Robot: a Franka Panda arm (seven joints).
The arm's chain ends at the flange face. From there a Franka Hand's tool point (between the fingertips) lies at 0.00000 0.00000 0.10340 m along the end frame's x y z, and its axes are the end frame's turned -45 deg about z.
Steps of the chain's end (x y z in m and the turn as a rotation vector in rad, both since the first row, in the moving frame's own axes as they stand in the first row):
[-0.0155, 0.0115, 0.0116, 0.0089, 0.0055, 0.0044]
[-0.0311, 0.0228, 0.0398, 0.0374, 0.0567, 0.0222]
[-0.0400, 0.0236, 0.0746, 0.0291, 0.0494, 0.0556]
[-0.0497, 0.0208, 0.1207, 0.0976, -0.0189, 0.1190]
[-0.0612, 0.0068, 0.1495, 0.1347, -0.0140, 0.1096]
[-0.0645, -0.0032, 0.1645, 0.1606, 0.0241, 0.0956]
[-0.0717, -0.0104, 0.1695, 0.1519, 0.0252, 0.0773]
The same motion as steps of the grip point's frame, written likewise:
[-0.0180, -0.0031, 0.0116, 0.0024, 0.0102, 0.0044]
[-0.0313, -0.0044, 0.0396, -0.0136, 0.0665, 0.0222]
[-0.0393, -0.0100, 0.0744, -0.0144, 0.0555, 0.0556]
[-0.0436, -0.0286, 0.1202, 0.0824, 0.0556, 0.1190]
[-0.0387, -0.0488, 0.1486, 0.1051, 0.0853, 0.1096]
[-0.0294, -0.0571, 0.1631, 0.0965, 0.1306, 0.0956]
[-0.0301, -0.0668, 0.1683, 0.0896, 0.1252, 0.0773]

